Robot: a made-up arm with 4 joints.
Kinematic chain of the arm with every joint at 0, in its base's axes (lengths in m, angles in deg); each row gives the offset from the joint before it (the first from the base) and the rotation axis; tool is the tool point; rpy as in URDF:
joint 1: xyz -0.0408 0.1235 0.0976 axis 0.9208 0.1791 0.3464
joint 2: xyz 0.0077 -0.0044 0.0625 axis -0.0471 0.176 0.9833
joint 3: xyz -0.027 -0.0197 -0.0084 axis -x
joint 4: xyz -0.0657 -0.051 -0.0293 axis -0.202 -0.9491 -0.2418
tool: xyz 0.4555 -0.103 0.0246 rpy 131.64 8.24 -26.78
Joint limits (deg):
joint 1: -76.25..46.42
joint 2: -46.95..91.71
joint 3: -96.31..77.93
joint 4: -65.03..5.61
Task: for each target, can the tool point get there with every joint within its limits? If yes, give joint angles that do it. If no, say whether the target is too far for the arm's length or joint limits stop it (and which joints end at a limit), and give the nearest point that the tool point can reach.
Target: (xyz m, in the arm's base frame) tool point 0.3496 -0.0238 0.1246
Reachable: yes | joints -56.18 50.98 53.18 -35.42
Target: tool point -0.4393 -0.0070 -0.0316
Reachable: no: joint limits stop it (at a limit: joint 1, joint 2, joint 4) | nearest point -0.3214 0.0208 -0.1718 | short by 0.185 m
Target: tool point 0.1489 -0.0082 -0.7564
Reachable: no: too far | nearest point 0.0692 0.0328 -0.3219 | short by 0.444 m
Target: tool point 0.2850 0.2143 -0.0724
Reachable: yes | joints -23.13 47.89 -44.65 -6.64
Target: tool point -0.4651 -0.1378 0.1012
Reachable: no: joint limits stop it (at a limit: joint 2, joint 4) | nearest point -0.3263 -0.2023 0.2370 | short by 0.205 m
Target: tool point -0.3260 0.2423 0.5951
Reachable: no: joint limits stop it (at a limit: joint 1, joint 3, joint 4) | nearest point -0.2851 0.2673 0.4271 | short by 0.175 m
